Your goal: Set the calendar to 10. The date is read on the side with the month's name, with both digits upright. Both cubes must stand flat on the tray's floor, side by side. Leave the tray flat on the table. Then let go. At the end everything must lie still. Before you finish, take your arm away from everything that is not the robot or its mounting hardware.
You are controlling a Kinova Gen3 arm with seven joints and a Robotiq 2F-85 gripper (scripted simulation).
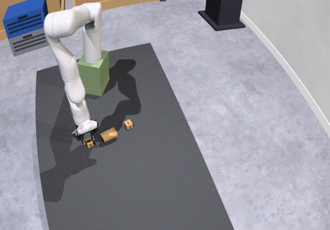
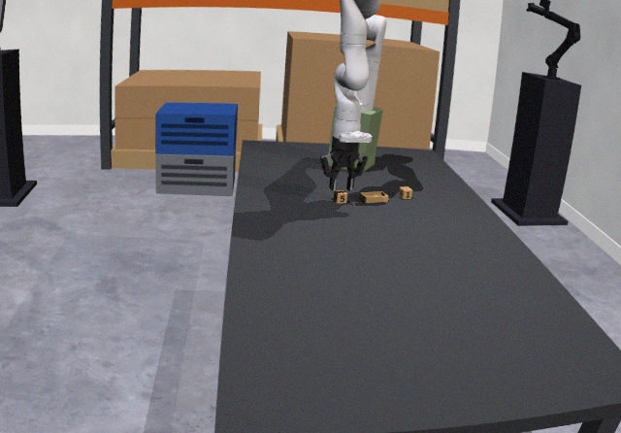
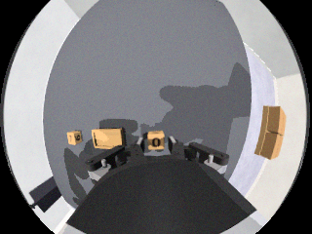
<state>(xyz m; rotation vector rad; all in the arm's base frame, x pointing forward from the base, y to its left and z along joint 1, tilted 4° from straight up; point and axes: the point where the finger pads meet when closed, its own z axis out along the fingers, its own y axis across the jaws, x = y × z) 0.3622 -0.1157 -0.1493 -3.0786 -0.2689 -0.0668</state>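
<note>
Right now the wooden calendar tray is 20 mm behind my hand, 100 mm to the left of it and 40 mm below it.
</note>
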